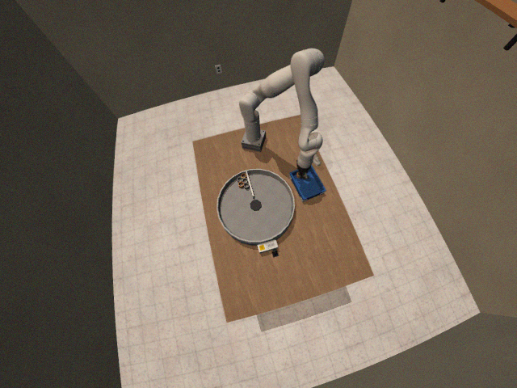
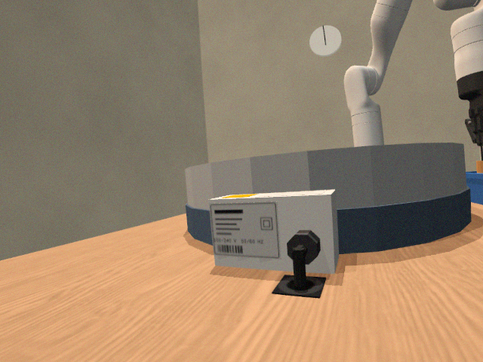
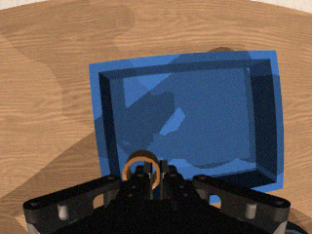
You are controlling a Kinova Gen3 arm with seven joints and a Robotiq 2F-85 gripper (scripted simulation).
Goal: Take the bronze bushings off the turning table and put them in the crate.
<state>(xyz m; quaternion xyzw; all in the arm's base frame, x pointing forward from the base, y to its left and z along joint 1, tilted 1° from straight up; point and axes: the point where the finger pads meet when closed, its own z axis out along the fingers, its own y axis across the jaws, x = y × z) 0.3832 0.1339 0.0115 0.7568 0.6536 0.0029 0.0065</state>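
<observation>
My gripper is now 40 mm short of the blue crate, 30 mm to the right of it and 50 mm above it. The rest, counted from my hand: turning table (70 mm ahead, 310 mm to the right, 30 mm below).
</observation>
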